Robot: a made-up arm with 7 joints. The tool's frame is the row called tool. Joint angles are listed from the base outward.
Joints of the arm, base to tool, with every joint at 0 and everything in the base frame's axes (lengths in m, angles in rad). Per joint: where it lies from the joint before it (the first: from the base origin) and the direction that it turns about. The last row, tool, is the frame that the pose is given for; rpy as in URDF.
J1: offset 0.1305 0.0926 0.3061 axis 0 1 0
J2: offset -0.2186 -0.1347 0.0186 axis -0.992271 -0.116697 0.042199
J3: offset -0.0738 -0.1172 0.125 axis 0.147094 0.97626 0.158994
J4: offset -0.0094 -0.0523 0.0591 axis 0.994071 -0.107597 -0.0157
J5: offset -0.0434 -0.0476 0.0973 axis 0 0 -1
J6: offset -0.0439 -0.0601 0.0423 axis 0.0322 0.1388 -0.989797
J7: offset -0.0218 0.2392 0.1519 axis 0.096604 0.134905 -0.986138
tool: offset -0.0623 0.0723 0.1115 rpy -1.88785 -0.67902 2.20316
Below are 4 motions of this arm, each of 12 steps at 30 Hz.
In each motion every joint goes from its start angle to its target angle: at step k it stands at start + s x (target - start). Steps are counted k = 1, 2, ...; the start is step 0. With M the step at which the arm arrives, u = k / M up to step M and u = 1 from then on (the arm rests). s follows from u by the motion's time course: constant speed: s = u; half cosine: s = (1 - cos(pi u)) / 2; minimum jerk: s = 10 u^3 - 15 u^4 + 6 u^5.
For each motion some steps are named. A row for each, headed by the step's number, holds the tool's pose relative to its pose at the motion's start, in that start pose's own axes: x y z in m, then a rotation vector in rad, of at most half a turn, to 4 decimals.
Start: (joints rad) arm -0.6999 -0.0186 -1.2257 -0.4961 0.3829 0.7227 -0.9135
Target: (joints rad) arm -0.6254 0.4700 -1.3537 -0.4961 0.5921 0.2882 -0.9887
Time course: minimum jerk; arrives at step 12
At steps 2, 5, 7, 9, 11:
2: 0.0084 0.0020 0.0043 0.0025 -0.0257 0.0076
5: 0.0730 0.0227 0.0500 0.0261 -0.2502 0.0748
7: 0.1198 0.0473 0.1061 0.0516 -0.4707 0.1431
9: 0.1437 0.0686 0.1559 0.0724 -0.6445 0.1989
11: 0.1499 0.0775 0.1768 0.0808 -0.7146 0.2221

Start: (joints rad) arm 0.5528 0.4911 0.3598 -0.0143 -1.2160 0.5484 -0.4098
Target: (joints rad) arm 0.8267 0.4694 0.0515 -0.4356 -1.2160 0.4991 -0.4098
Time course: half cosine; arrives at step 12
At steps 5, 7, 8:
5: 0.0035 -0.0061 -0.0438 0.1588 0.0709 0.0049
7: 0.0018 -0.0064 -0.0712 0.2673 0.1205 0.0092
8: 0.0000 -0.0056 -0.0830 0.3171 0.1437 0.0114

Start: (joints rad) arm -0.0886 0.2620 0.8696 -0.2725 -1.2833 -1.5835 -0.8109
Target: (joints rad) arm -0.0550 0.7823 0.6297 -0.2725 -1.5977 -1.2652 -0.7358
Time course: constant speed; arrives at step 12
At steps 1, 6, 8, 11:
1: -0.0173 -0.0315 -0.0010 -0.0446 0.0318 -0.0193
6: -0.1085 -0.1867 0.0239 -0.2696 0.1823 -0.1257
8: -0.1464 -0.2457 0.0477 -0.3602 0.2383 -0.1730
11: -0.2039 -0.3281 0.0976 -0.4964 0.3175 -0.2491

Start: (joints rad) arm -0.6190 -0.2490 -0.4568 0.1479 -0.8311 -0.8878 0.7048
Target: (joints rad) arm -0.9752 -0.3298 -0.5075 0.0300 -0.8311 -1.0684 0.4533
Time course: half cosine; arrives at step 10
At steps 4, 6, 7, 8, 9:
4: 0.0011 0.0879 0.0863 0.1140 -0.1660 0.0963
6: -0.0127 0.1626 0.1628 0.2247 -0.3042 0.1839
7: -0.0231 0.1946 0.1968 0.2773 -0.3631 0.2237
8: -0.0332 0.2193 0.2233 0.3201 -0.4083 0.2554
9: -0.0405 0.2347 0.2402 0.3481 -0.4366 0.2758

